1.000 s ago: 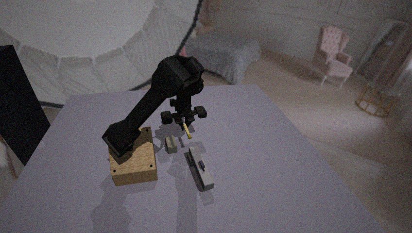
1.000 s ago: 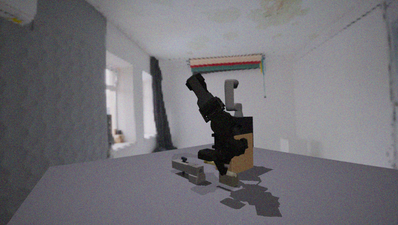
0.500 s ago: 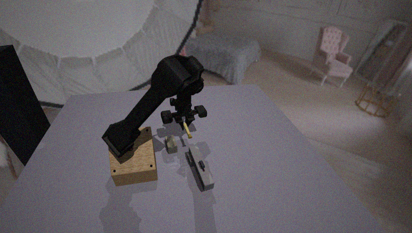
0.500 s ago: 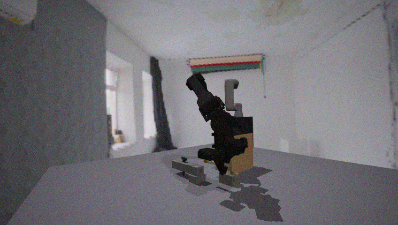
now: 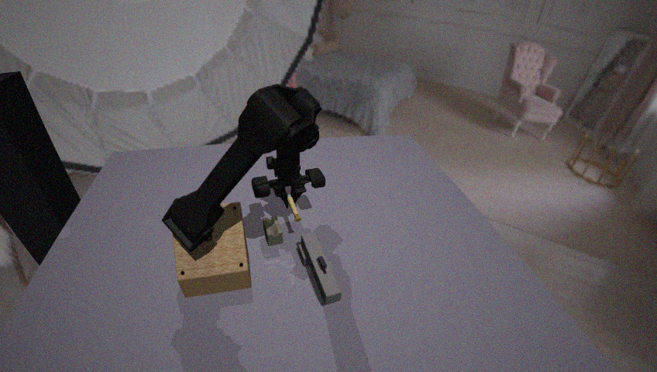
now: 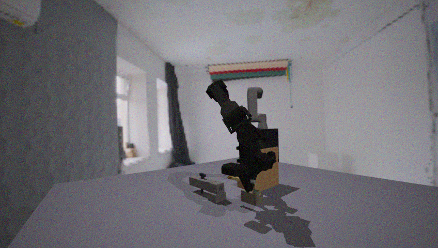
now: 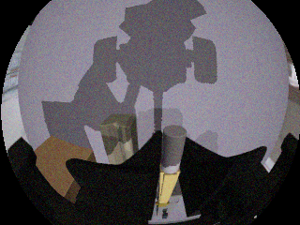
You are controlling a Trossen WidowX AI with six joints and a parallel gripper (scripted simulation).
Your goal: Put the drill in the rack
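Right now the drill is 4 cm to the right of my gripper tip and 3 cm above it. From my gripper tip the other things lie so: rack (5 cm behind, 4 cm to the right, 4 cm below); key (3 cm ahead, 23 cm to the right, 1 cm below).
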